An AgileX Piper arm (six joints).
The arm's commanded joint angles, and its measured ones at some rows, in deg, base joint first. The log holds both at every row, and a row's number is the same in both.
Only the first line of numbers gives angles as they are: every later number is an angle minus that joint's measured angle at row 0.
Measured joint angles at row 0: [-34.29 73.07 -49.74 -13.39 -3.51 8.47]
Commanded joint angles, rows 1 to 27: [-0.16 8.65 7.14 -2.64 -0.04 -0.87]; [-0.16 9.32 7.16 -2.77 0.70 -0.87]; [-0.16 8.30 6.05 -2.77 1.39 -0.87]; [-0.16 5.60 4.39 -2.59 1.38 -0.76]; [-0.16 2.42 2.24 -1.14 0.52 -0.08]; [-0.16 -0.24 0.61 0.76 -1.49 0.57]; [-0.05 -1.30 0.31 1.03 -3.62 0.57]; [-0.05 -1.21 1.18 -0.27 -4.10 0.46]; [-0.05 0.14 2.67 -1.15 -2.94 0.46]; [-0.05 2.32 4.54 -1.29 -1.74 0.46]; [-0.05 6.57 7.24 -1.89 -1.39 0.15]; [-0.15 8.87 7.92 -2.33 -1.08 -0.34]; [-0.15 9.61 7.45 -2.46 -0.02 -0.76]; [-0.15 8.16 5.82 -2.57 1.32 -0.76]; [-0.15 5.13 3.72 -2.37 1.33 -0.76]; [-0.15 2.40 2.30 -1.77 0.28 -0.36]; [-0.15 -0.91 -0.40 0.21 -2.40 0.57]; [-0.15 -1.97 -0.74 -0.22 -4.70 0.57]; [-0.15 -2.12 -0.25 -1.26 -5.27 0.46]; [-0.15 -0.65 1.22 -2.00 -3.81 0.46]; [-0.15 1.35 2.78 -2.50 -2.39 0.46]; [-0.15 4.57 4.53 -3.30 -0.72 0.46]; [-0.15 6.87 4.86 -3.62 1.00 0.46]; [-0.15 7.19 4.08 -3.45 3.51 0.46]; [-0.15 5.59 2.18 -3.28 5.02 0.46]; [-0.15 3.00 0.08 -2.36 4.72 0.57]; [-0.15 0.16 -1.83 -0.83 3.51 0.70]
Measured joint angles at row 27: [0.10 5.06 2.87 -2.73 2.60 0.35]
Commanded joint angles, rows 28 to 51: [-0.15 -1.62 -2.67 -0.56 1.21 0.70]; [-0.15 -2.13 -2.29 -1.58 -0.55 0.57]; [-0.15 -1.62 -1.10 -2.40 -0.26 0.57]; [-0.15 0.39 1.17 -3.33 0.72 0.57]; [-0.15 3.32 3.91 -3.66 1.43 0.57]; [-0.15 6.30 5.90 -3.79 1.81 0.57]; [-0.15 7.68 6.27 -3.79 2.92 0.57]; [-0.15 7.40 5.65 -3.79 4.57 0.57]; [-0.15 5.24 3.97 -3.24 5.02 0.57]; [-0.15 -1.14 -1.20 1.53 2.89 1.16]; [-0.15 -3.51 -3.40 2.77 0.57 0.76]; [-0.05 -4.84 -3.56 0.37 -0.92 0.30]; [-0.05 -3.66 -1.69 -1.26 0.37 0.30]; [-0.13 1.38 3.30 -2.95 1.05 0.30]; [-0.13 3.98 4.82 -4.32 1.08 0.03]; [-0.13 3.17 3.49 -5.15 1.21 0.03]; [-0.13 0.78 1.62 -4.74 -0.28 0.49]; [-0.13 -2.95 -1.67 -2.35 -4.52 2.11]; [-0.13 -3.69 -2.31 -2.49 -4.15 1.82]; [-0.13 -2.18 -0.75 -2.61 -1.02 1.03]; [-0.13 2.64 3.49 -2.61 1.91 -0.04]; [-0.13 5.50 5.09 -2.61 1.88 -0.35]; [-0.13 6.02 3.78 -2.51 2.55 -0.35]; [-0.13 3.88 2.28 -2.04 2.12 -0.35]
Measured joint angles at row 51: [0.00 2.97 2.88 -2.79 -0.84 0.42]
